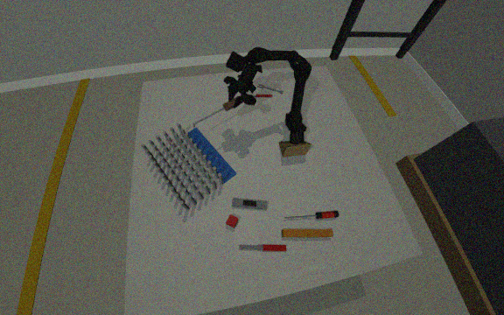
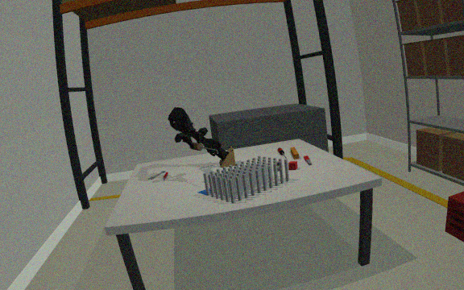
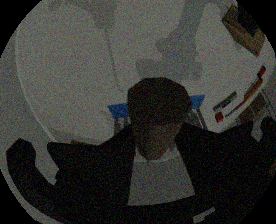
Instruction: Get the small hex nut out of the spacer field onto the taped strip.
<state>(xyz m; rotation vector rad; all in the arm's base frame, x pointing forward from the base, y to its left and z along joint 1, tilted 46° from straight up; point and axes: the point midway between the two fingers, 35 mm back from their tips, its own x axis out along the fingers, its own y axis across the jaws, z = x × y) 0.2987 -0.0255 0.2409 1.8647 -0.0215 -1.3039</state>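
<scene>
Now: gripper tip 150 mm short of the blue taped strip, 140 mm to the right of it and 180 mm above it. Round my gripper tip: brown-handled pick 90 mm ahead, 40 mm to the left; red cube 90 mm ahead, 500 mm to the left, 170 mm below; grey block 440 mm to the left, 170 mm below.
</scene>
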